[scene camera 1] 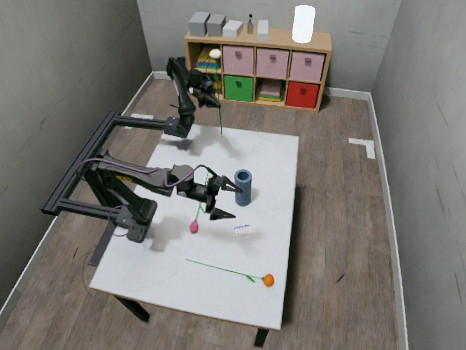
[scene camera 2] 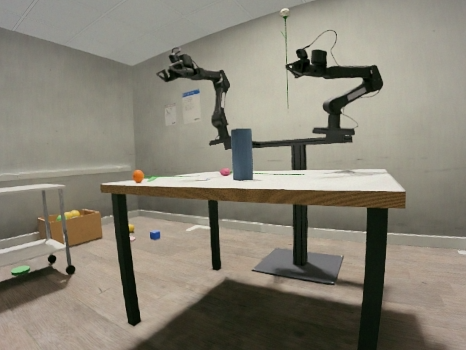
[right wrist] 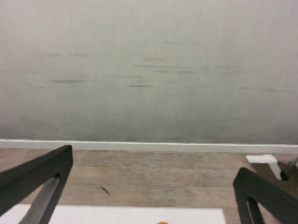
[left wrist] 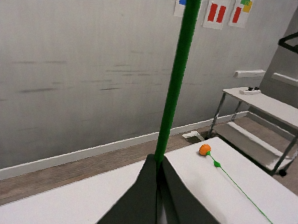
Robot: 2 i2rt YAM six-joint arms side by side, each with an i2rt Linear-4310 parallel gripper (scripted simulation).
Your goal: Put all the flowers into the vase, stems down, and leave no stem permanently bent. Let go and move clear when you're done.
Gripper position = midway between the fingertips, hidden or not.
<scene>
I see my left gripper (left wrist: 155,162), my right gripper (scene camera 1: 239,204) and a blue vase (scene camera 2: 241,139).
My right gripper also shows in the right wrist view (right wrist: 155,164). The right wrist view does not show the blue vase: it is out of frame.
</scene>
